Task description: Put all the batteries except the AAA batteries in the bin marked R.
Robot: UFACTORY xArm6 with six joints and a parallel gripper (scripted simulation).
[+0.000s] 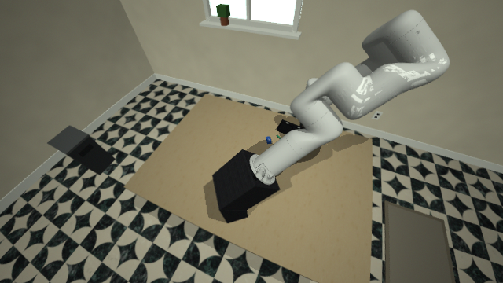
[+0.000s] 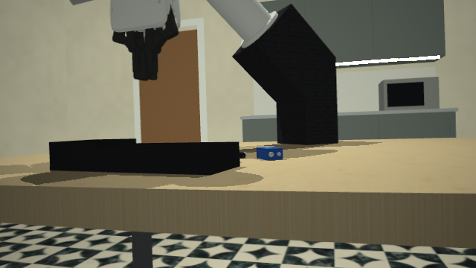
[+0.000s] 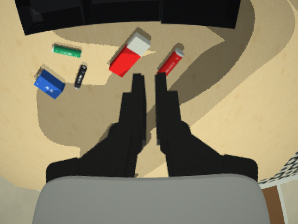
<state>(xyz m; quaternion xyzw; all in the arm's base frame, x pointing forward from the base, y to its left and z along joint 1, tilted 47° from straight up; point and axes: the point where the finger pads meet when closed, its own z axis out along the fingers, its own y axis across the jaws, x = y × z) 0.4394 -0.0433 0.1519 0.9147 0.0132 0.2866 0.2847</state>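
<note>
Now: hand 130 mm above the black bin, 60 mm short of it and 20 mm to the right of it. Also, from my hand: red battery 140 mm below, 70 mm behind, 20 mm to the right; then red thing 140 mm below, 40 mm behind, 30 mm to the left; then green cylinder battery 140 mm below, 120 mm to the left, 10 mm behind.
</note>
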